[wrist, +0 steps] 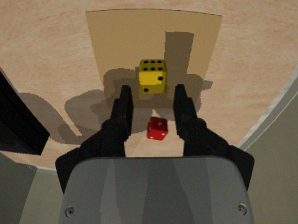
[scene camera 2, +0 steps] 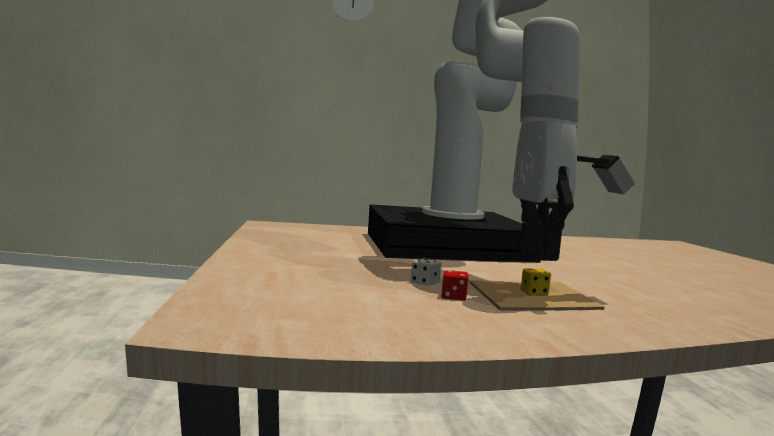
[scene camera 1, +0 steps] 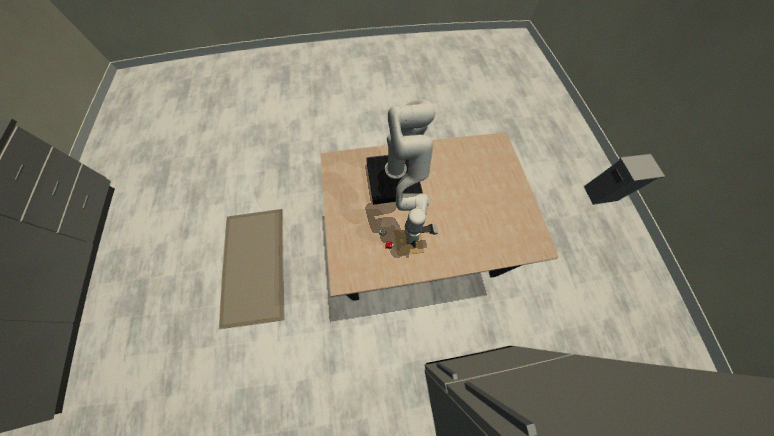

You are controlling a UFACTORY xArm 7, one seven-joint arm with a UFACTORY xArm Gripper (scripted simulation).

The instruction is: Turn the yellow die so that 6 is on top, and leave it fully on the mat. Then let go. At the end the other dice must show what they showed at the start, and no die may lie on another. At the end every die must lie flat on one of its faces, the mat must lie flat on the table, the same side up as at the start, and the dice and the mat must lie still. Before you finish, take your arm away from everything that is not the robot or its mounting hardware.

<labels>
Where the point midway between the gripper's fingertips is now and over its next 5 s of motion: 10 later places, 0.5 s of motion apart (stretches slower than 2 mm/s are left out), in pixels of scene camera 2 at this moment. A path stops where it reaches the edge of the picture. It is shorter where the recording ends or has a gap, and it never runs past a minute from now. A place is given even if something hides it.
The gripper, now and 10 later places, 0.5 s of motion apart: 538,256; 542,221; 542,215; 541,224; 540,231; 538,246; 537,260; 537,265; 537,264; 539,245; 541,229
</labels>
